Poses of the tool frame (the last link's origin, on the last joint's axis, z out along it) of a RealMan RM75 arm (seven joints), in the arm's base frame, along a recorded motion.
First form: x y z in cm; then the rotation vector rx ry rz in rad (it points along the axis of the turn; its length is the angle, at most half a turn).
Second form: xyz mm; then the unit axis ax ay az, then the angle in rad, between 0 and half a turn. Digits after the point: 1 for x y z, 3 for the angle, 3 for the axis.
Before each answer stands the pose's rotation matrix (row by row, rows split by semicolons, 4 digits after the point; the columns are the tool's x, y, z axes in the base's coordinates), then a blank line. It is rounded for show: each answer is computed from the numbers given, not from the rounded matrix.
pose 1, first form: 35.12 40.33 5.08 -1.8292 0.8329 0.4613
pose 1, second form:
0.6862 -0.7245 0.0641; -0.3301 -0.2317 0.9151; -0.6482 -0.6491 -0.3982

351.2 403.3 50.8 -0.887 0.404 0.224 2.062
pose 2, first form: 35.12 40.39 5.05 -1.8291 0.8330 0.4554
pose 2, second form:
0.6879 -0.7226 0.0682; -0.3326 -0.2303 0.9145; -0.6451 -0.6518 -0.3988

351.2 403.9 50.5 -0.888 0.404 0.221 2.061
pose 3, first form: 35.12 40.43 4.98 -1.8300 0.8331 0.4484
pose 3, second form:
0.6900 -0.7202 0.0727; -0.3360 -0.2296 0.9135; -0.6412 -0.6547 -0.4004

351.2 404.3 49.8 -0.888 0.404 0.218 2.060
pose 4, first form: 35.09 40.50 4.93 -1.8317 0.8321 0.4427
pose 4, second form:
0.6923 -0.7177 0.0757; -0.3383 -0.2301 0.9125; -0.6374 -0.6573 -0.4020

350.9 405.0 49.3 -0.889 0.404 0.215 2.060
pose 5, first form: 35.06 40.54 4.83 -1.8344 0.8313 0.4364
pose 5, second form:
0.6947 -0.7149 0.0787; -0.3412 -0.2312 0.9111; -0.6332 -0.6598 -0.4046

350.6 405.4 48.3 -0.890 0.403 0.212 2.061
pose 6, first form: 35.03 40.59 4.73 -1.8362 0.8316 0.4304
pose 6, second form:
0.6964 -0.7129 0.0823; -0.3445 -0.2315 0.9098; -0.6295 -0.6619 -0.4068

350.3 405.9 47.3 -0.891 0.403 0.209 2.061
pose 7, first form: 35.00 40.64 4.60 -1.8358 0.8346 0.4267
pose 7, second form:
0.6958 -0.7131 0.0860; -0.3479 -0.2299 0.9089; -0.6284 -0.6623 -0.4080

350.0 406.4 46.0 -0.891 0.405 0.207 2.061
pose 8, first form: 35.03 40.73 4.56 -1.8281 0.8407 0.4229
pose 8, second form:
0.6928 -0.7151 0.0935; -0.3512 -0.2213 0.9098; -0.6298 -0.6631 -0.4044

350.3 407.3 45.6 -0.889 0.409 0.206 2.056
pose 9, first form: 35.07 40.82 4.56 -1.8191 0.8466 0.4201
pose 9, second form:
0.6895 -0.7173 0.1008; -0.3536 -0.2119 0.9111; -0.6322 -0.6638 -0.3997

350.7 408.2 45.6 -0.887 0.413 0.205 2.050
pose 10, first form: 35.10 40.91 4.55 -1.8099 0.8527 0.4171
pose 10, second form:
0.6860 -0.7195 0.1084; -0.3561 -0.2021 0.9123; -0.6345 -0.6644 -0.3949

351.0 409.1 45.5 -0.886 0.417 0.204 2.044
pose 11, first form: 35.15 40.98 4.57 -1.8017 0.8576 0.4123
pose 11, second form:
0.6838 -0.7204 0.1164; -0.3589 -0.1931 0.9132; -0.6353 -0.6662 -0.3906

351.5 409.8 45.7 -0.884 0.421 0.202 2.038
